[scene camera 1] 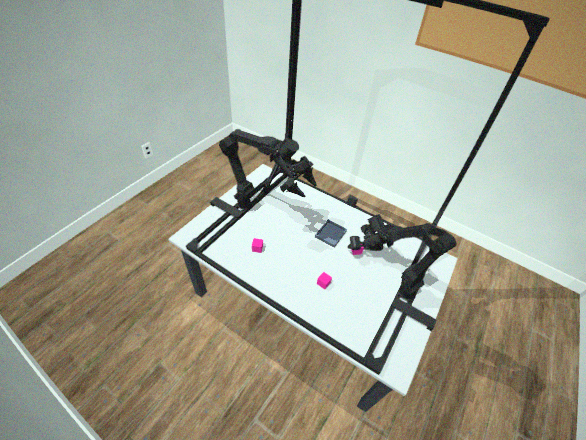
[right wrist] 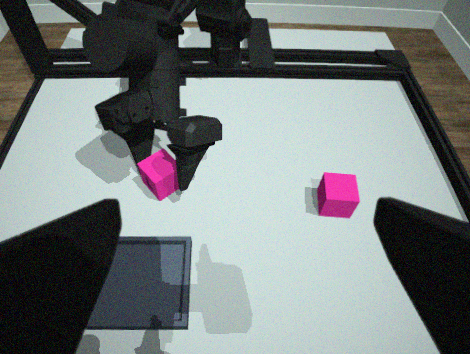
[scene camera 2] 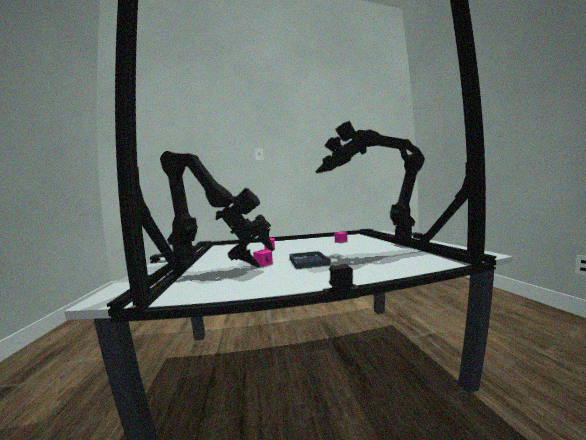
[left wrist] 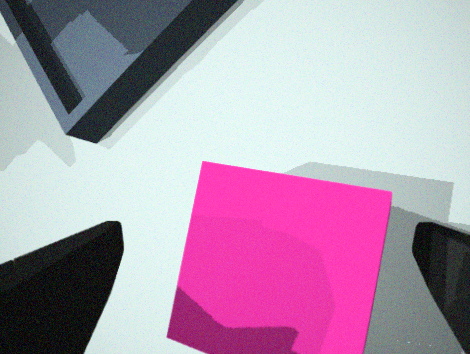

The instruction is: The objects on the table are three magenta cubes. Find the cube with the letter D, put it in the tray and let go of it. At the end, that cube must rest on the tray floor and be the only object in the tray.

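Frame: origin at the left arm's base, x right, y ahead, z up, level; millimetres.
Seen in the pictures: left gripper, fingertip midpoint: [right wrist: 162,182] [scene camera 2: 266,258] [left wrist: 268,236]; right gripper, fingertip midpoint: [scene camera 1: 310,191] [right wrist: 250,211] [scene camera 2: 319,170]; left arm's base, link origin: [scene camera 1: 406,293] [right wrist: 225,58] [scene camera 2: 183,258]; right arm's base, link origin: [scene camera 1: 243,204] [scene camera 2: 403,239].
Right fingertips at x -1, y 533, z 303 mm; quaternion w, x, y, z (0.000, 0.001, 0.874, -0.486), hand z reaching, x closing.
Pixels of each thing's top centre, then the offset from my right fingertips to it.
- tray, top centre: [right wrist: 134,278] [scene camera 2: 308,256] [scene camera 1: 331,231] dx +115, dy -86, dz -304 mm
- second magenta cube, top centre: [right wrist: 341,186] [scene camera 1: 324,277] [scene camera 2: 269,239] dx -155, dy -201, dz -277 mm
A magenta cube [scene camera 1: 357,251] [scene camera 2: 263,258] [left wrist: 280,250] [right wrist: 159,175] stands on the table between the spread fingers of my left gripper [scene camera 2: 265,257] [left wrist: 268,236] [right wrist: 162,182], which is open, low and pointing down. In the left wrist view there is space on both sides of the cube. Scene camera 2 shows a dark mark on its side, too small to read. The tray [scene camera 1: 325,242] [scene camera 2: 310,265] [left wrist: 150,73] [right wrist: 188,285] stands close by with no object in it. My right gripper [scene camera 1: 310,189] [right wrist: 250,211] is open and empty, high above the table.
A second magenta cube [scene camera 1: 324,280] [scene camera 2: 272,244] [right wrist: 339,195] stands nearer the front in scene camera 1. A third [scene camera 1: 257,245] [scene camera 2: 341,237] stands farther left there. No letter is readable on either. A black frame [scene camera 1: 280,304] borders the table, with tall posts [scene camera 2: 126,125] [scene camera 2: 470,125].
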